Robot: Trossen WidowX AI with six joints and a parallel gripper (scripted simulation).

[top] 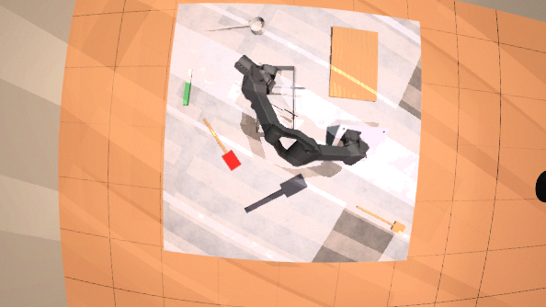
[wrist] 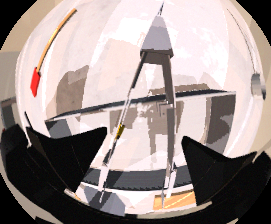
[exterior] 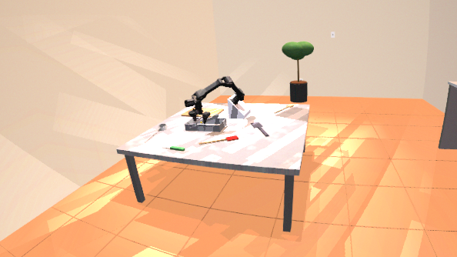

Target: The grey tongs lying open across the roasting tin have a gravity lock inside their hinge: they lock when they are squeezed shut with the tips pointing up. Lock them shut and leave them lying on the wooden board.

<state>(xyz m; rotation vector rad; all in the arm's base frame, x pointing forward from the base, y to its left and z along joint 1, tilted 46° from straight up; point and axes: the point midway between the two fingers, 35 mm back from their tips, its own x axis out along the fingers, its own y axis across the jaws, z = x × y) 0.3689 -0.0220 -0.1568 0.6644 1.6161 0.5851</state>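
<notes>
The grey roasting tin lies 5 cm behind my gripper tip, 2 cm to the left of it and 2 cm below it. The rest, counted from my gripper tip: wooden board: 40 cm behind, 24 cm to the right, 4 cm below; red spatula: 28 cm to the left, 15 cm ahead, 4 cm below; dark spatula: 45 cm to the left, 15 cm behind, 5 cm below.
</notes>
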